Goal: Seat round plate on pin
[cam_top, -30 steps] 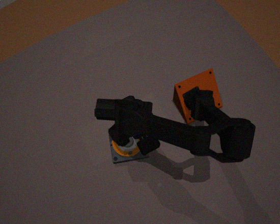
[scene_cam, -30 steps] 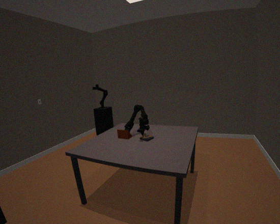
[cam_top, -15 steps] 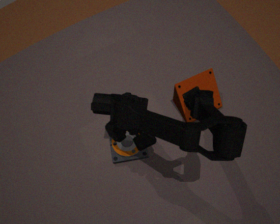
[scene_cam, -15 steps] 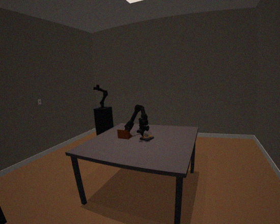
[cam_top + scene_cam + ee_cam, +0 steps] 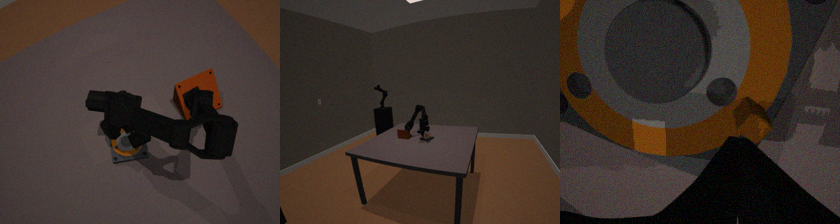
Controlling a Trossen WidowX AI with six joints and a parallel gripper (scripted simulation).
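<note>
Right now my gripper tip is 3 cm short of the round plate and 2 cm to the right of it. The rest, counted from my gripper tip: grey square base (4 cm to the left, 4 cm ahead, 2 cm below).
</note>
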